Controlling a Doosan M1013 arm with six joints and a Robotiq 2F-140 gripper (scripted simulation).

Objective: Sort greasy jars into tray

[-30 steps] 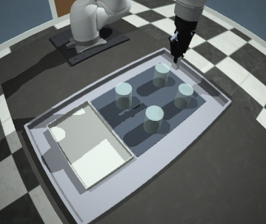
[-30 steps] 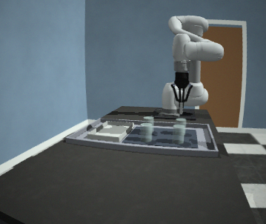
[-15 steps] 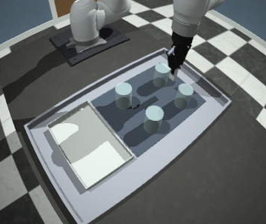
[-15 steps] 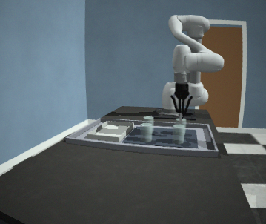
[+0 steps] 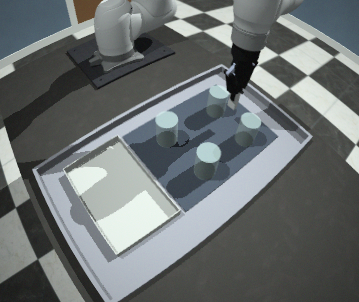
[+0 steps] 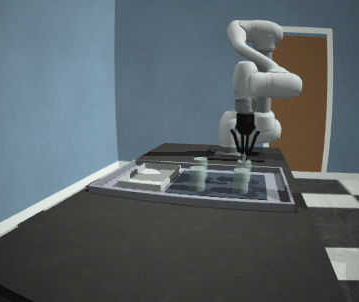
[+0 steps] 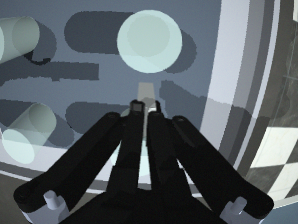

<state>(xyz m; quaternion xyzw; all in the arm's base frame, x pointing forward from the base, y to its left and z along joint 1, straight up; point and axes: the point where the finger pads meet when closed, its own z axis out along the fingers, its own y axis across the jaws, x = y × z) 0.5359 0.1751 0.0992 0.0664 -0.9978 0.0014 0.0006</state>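
Now: hand 110 mm above the drying mat, 100 mm to the left of it and 10 mm short of it. The rest, counted from my hand: tray 420 mm to the right, 100 mm below, 50 mm ahead; steel table top 210 mm to the right, 110 mm below, 40 mm ahead.
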